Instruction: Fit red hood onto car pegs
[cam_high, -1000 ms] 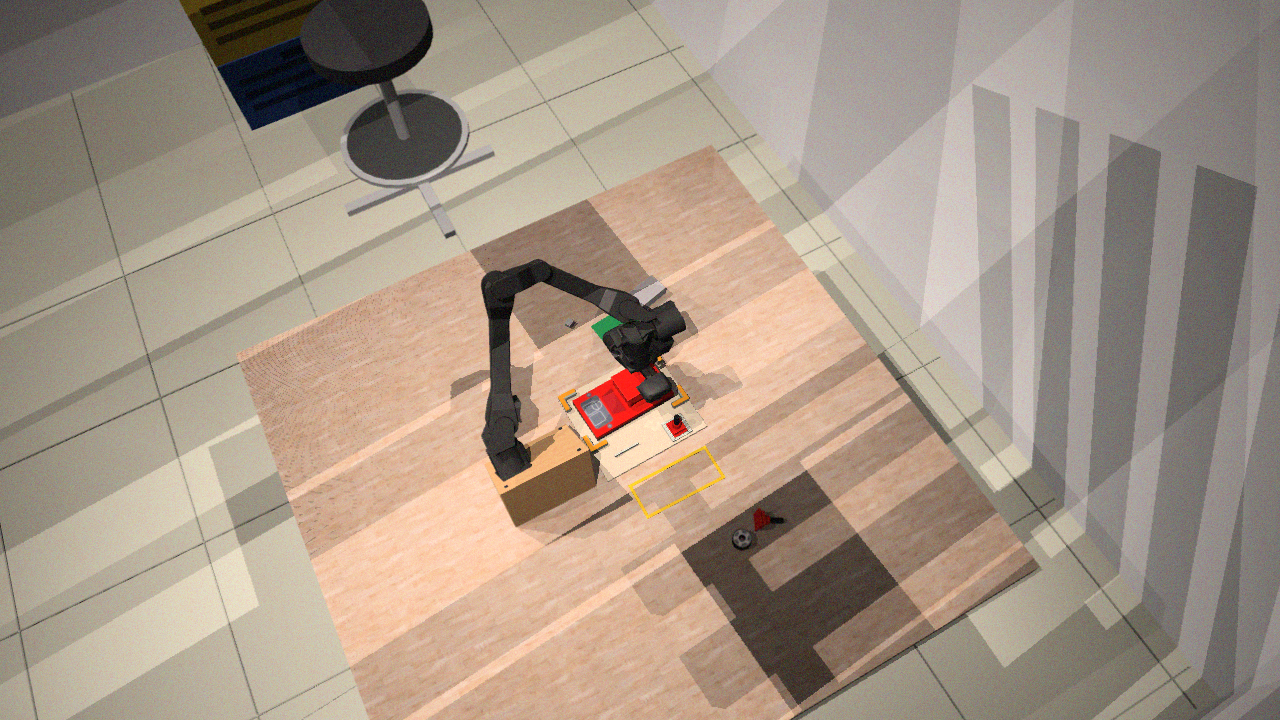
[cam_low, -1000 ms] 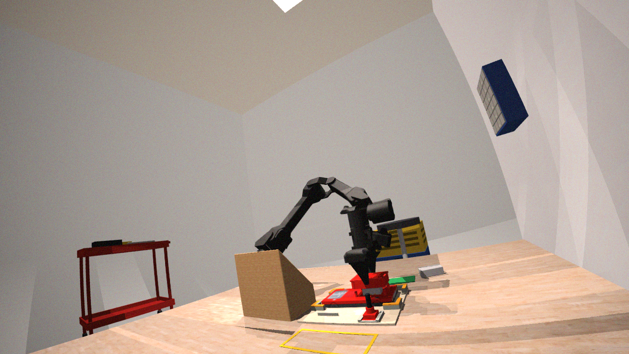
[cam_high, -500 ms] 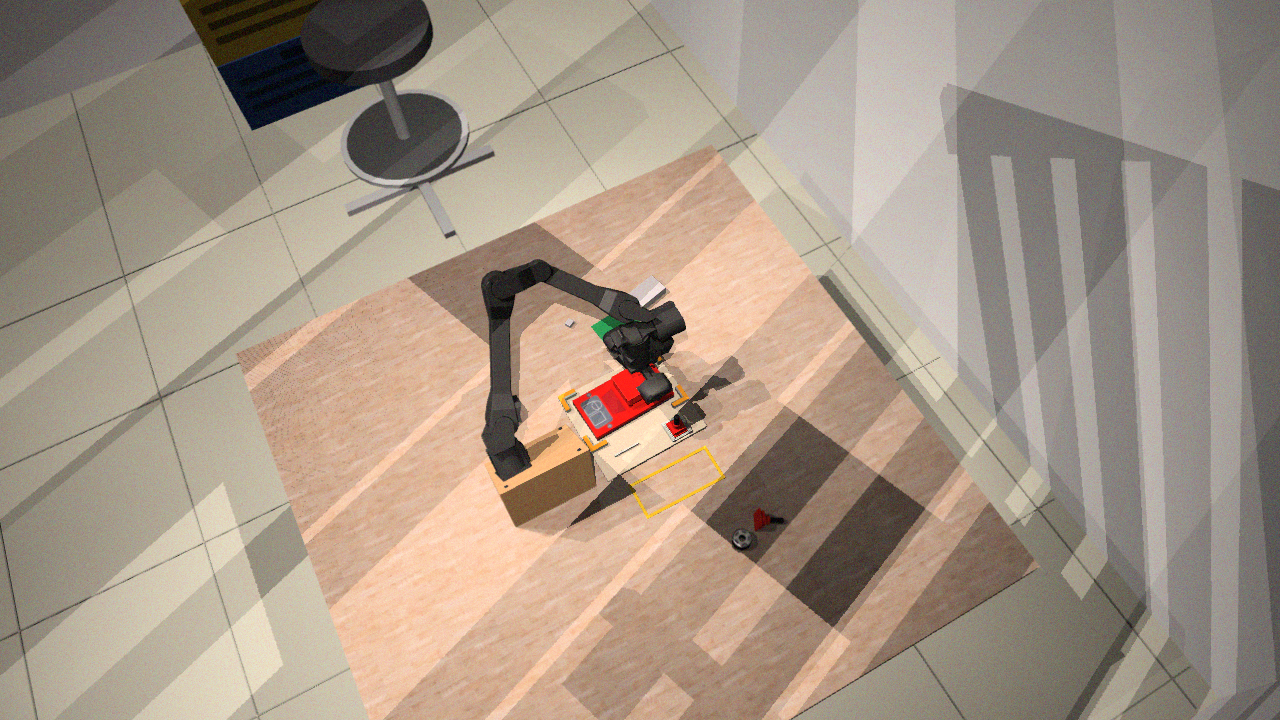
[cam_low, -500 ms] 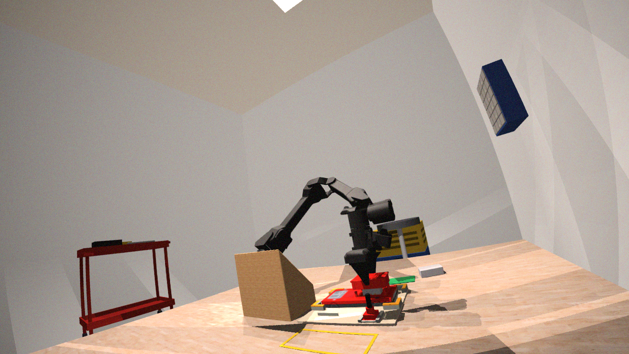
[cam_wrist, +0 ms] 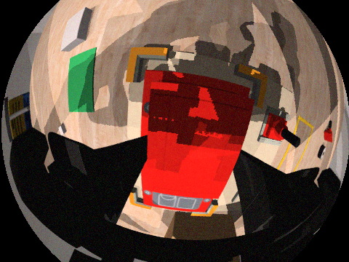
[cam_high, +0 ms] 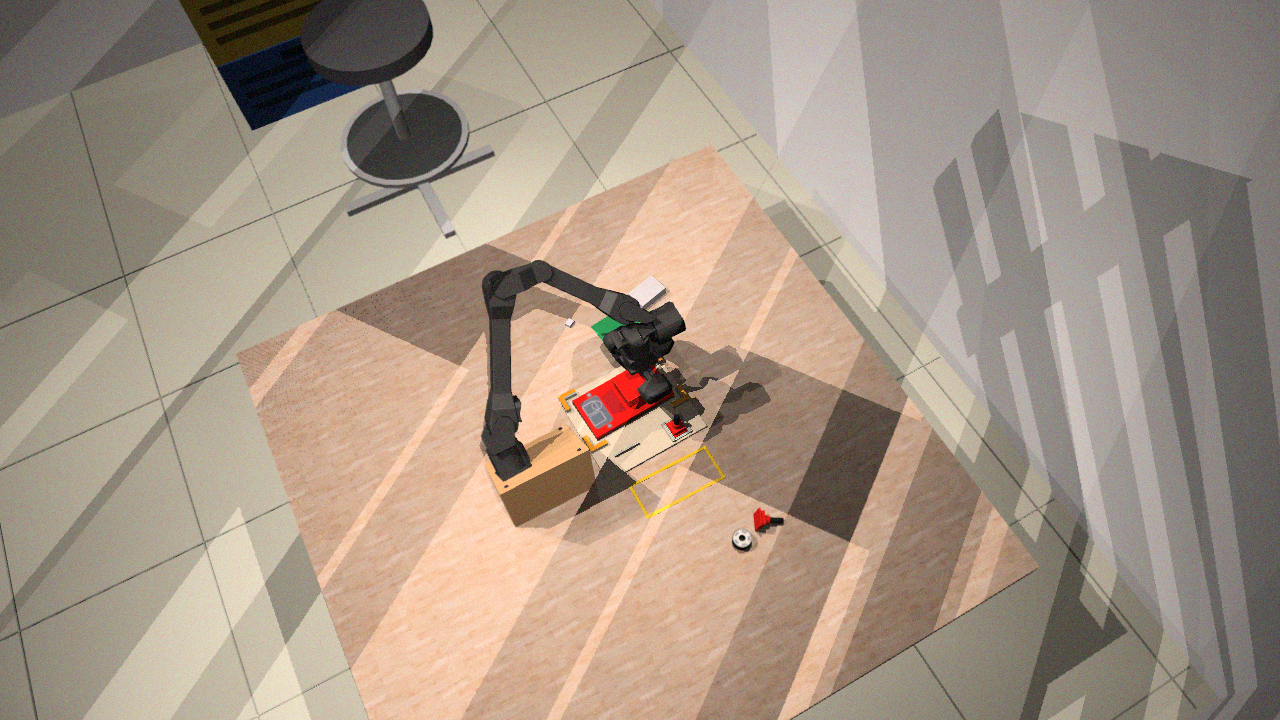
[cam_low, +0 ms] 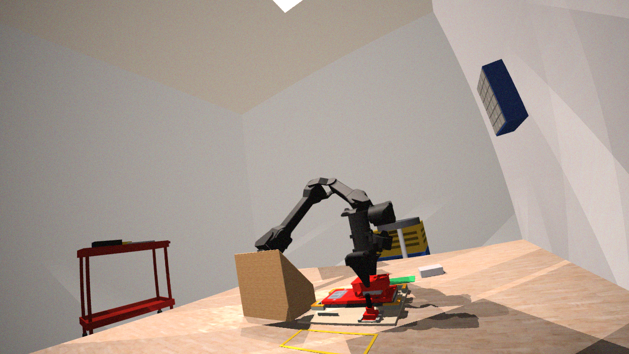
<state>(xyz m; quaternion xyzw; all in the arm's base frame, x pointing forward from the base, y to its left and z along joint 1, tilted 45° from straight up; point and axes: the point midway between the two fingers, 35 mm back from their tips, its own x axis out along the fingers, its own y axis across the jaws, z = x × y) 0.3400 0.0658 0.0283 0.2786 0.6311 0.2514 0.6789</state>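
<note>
My gripper tip is right at the red hood. Round my gripper tip: green patch 5 cm ahead, 18 cm to the left, 5 cm below; then grey engine block 1 cm to the left, 3 cm below; then jig plate 3 cm behind, 2 cm to the right, 4 cm below.
</note>
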